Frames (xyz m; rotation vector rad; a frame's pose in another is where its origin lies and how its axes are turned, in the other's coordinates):
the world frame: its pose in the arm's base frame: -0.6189 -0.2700 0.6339 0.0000 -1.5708 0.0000
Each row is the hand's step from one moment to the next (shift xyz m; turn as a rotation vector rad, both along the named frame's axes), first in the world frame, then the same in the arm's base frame.
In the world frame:
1: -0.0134 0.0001 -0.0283 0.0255 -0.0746 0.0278
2: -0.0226 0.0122 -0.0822 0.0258 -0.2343 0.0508
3: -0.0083 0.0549 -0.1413 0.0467 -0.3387 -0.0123
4: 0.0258 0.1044 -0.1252 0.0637 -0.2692 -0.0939
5: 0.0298 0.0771 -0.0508 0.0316 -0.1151 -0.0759
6: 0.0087 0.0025 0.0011 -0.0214 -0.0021 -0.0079
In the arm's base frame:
1: 0.0283 0.0001 -0.0134 -0.0278 -0.0746 0.0255
2: 0.0822 0.0122 -0.0226 -0.0508 -0.2343 0.0258
3: 0.1413 0.0549 -0.0083 0.0123 -0.3387 0.0467
4: 0.1252 0.1044 0.0258 0.0939 -0.2692 0.0637
5: 0.0508 0.0771 0.0298 0.0759 -0.1151 0.0316
6: -0.0011 0.0025 0.0087 0.0079 -0.0021 -0.0214

